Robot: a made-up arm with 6 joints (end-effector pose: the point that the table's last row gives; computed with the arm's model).
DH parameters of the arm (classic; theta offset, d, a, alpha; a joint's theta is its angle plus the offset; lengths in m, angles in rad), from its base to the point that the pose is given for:
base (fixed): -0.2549 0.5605 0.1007 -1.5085
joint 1: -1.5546 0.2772 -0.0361 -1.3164
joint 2: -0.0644 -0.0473 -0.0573 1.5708
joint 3: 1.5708 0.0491 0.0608 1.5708
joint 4: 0 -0.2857 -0.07 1.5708
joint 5: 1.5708 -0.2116 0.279 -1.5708
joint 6: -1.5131 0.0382 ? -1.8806
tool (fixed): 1.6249 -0.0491 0 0
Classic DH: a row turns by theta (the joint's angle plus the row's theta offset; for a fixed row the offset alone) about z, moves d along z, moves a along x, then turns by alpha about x.
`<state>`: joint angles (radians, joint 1 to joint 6).
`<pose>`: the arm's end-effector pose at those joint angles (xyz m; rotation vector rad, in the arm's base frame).
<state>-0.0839 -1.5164 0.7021 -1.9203 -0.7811 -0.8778</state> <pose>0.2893 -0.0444 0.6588 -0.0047 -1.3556 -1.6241</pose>
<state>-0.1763 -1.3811 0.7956 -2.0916 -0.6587 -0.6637</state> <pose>0.2580 -0.0536 0.6350 -0.0981 -1.3647 -1.9364</pose>
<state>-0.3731 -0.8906 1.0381 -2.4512 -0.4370 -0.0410</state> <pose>0.2181 -0.0595 0.5012 -0.1598 -0.6410 -2.8587</pose>
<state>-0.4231 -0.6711 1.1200 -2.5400 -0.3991 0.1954</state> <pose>0.2206 -0.0370 0.4408 -0.1596 -0.1052 -3.0480</pose>
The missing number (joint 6, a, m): -0.0266
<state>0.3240 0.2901 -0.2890 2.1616 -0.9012 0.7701</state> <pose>-0.0500 0.3158 0.4187 -1.4957 -0.4545 1.7942</pose>
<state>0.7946 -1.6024 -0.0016 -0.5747 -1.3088 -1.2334</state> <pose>0.2544 0.0959 0.1783 -0.0997 0.7956 -1.2195</pose>
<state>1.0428 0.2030 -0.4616 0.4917 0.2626 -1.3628</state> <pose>-0.0985 0.4462 0.7540 1.8712 0.5191 0.4328</pose>
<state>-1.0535 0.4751 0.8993 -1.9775 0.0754 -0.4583</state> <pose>0.5463 0.4005 0.4901 0.6188 -0.1952 -1.5823</pose>
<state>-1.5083 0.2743 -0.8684 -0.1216 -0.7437 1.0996</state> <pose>0.2238 0.4671 0.6313 -0.7810 -1.1438 -0.8555</pose>
